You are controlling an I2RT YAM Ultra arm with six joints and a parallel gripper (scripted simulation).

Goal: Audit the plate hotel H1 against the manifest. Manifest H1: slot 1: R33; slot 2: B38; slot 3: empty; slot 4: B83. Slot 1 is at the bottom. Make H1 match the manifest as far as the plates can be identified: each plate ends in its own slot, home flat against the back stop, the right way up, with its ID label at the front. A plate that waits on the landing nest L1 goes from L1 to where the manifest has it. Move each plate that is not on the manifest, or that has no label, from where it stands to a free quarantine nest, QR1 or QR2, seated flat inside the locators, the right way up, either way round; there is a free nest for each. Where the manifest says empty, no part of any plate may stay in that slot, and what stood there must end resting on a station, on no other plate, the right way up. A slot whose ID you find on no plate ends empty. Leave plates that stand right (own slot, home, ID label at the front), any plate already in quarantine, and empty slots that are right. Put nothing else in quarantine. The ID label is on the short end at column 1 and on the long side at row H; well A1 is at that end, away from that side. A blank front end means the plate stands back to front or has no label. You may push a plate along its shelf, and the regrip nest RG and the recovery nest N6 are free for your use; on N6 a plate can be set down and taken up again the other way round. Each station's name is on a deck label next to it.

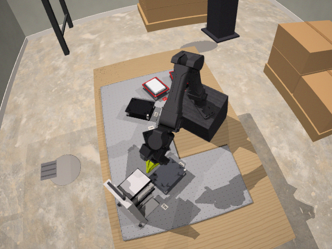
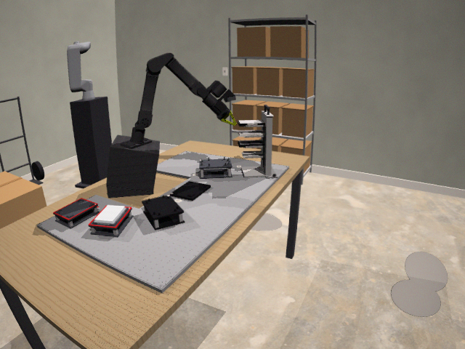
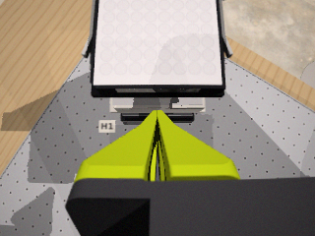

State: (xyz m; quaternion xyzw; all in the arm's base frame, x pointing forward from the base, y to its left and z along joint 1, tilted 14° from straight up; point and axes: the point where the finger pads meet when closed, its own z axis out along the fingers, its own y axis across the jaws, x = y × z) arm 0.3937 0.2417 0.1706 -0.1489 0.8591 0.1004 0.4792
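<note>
Now: hand 100 mm above the dark well plate, 80 mm short of it and 30 mm to the right of it. The rest, counted from my hand: hotel upright post 150 mm ahead, 110 mm below, 60 mm to the left; H1 deck label 260 mm below, 100 mm to the left, 10 mm behind; regrip nest 210 mm below, 90 mm behind, 40 mm to the right.
</note>
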